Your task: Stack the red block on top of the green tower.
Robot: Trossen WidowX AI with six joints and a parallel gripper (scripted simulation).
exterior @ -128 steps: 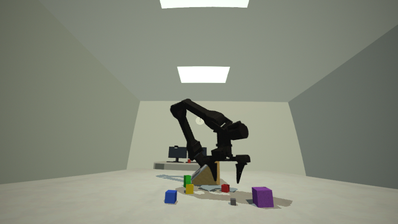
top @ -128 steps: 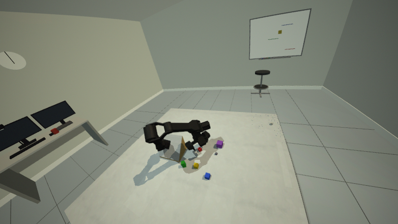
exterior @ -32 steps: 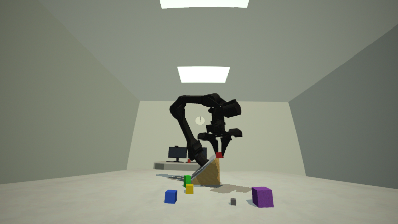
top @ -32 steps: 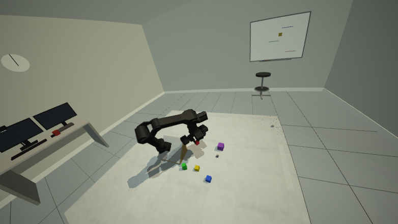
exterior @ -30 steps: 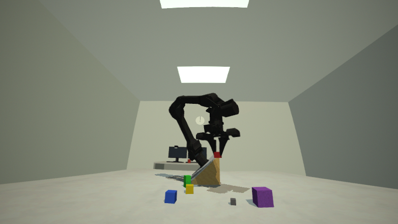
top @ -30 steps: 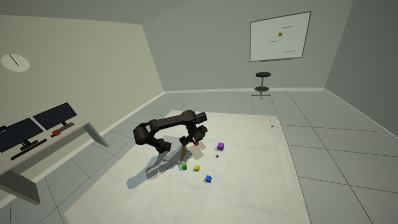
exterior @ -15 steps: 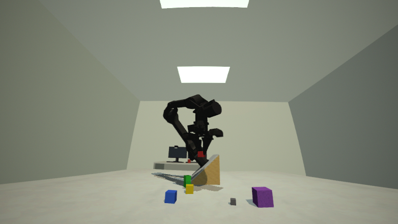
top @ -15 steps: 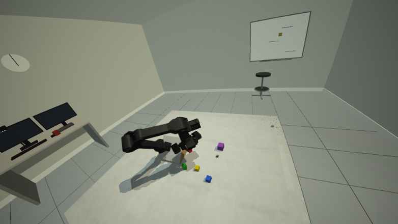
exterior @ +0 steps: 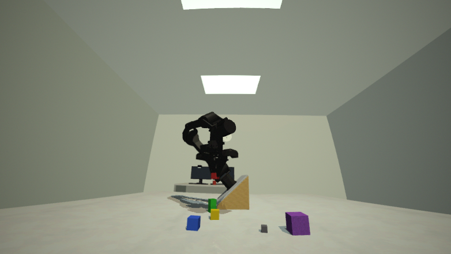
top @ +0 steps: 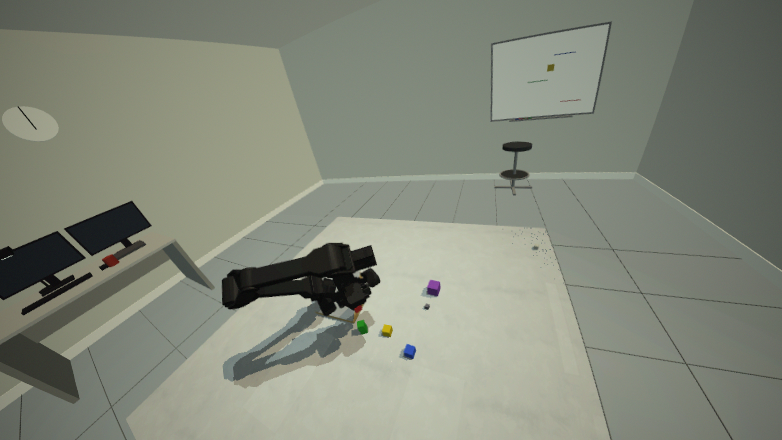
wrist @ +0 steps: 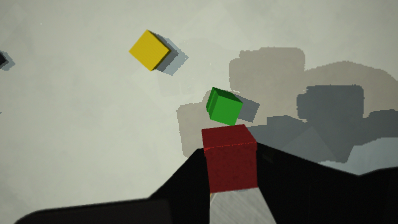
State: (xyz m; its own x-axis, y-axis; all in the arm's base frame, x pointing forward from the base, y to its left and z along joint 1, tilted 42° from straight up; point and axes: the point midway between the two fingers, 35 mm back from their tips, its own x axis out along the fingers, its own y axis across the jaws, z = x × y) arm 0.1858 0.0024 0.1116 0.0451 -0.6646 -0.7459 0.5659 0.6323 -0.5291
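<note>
The yellow block is 8 cm ahead of my gripper tip, 1 cm to the left of it and 12 cm below it. Round my gripper tip: small grey cube 18 cm ahead, 14 cm to the left, 12 cm below; blue block 17 cm ahead, 3 cm to the right, 12 cm below; red block right at my gripper tip.
</note>
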